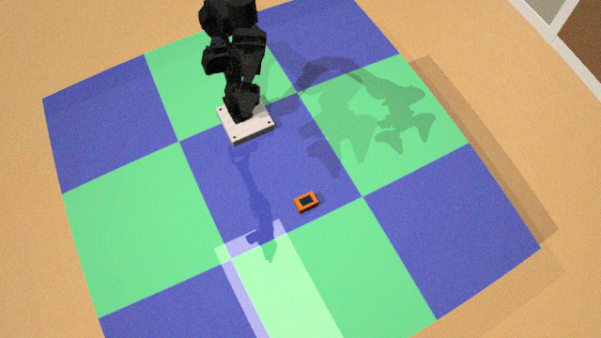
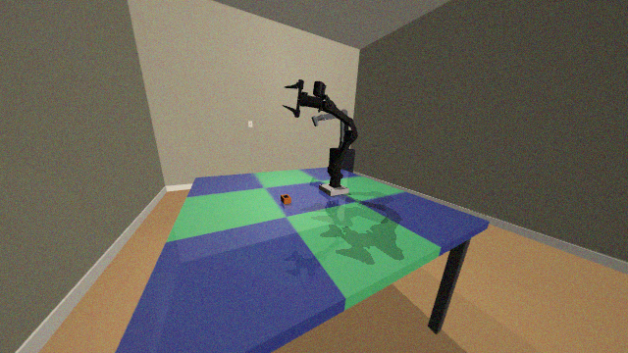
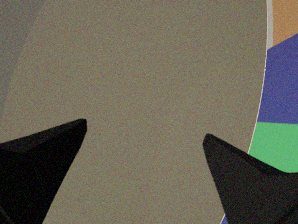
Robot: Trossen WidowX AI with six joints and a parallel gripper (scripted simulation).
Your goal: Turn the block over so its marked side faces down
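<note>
My gripper tip is now 40 mm short of the orange block, 130 mm to the right of it and 540 mm above it.
</note>
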